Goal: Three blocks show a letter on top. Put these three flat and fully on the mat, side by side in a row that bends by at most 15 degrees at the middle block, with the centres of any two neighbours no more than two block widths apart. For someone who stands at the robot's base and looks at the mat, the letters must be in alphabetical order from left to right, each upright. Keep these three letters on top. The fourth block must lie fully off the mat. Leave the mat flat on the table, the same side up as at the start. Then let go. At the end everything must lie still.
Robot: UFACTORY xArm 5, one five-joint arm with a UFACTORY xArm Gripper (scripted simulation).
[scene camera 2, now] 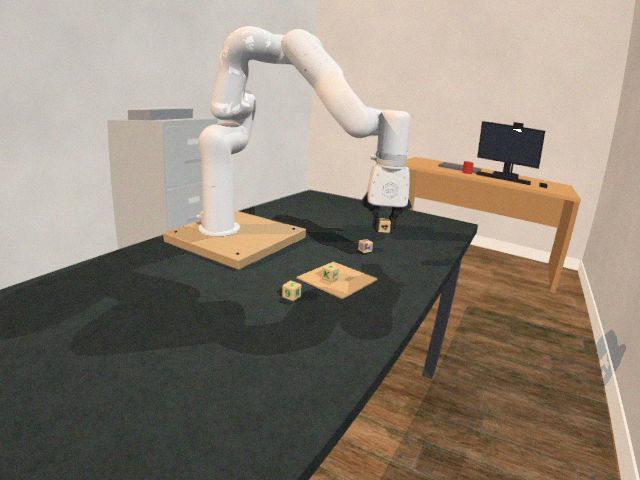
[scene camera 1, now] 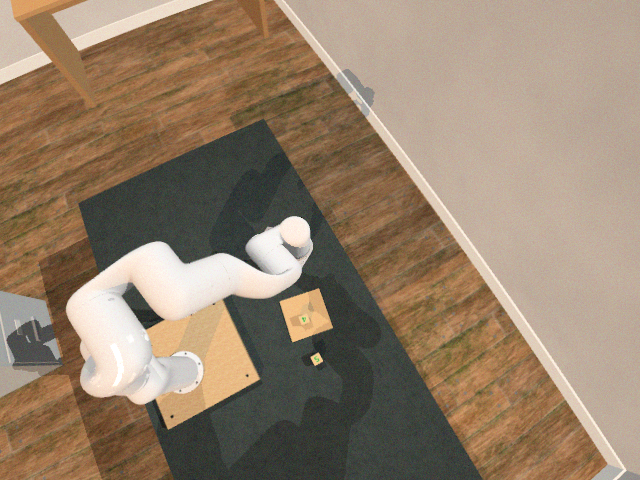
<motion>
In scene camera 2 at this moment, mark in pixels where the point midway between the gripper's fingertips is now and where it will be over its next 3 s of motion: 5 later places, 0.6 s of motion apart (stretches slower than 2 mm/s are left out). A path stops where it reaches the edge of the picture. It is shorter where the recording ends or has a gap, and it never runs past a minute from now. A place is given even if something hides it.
My gripper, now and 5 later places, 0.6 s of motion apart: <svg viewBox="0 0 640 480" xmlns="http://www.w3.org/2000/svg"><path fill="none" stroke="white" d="M383 230L377 231L372 231L366 232L359 232L352 233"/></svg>
</motion>
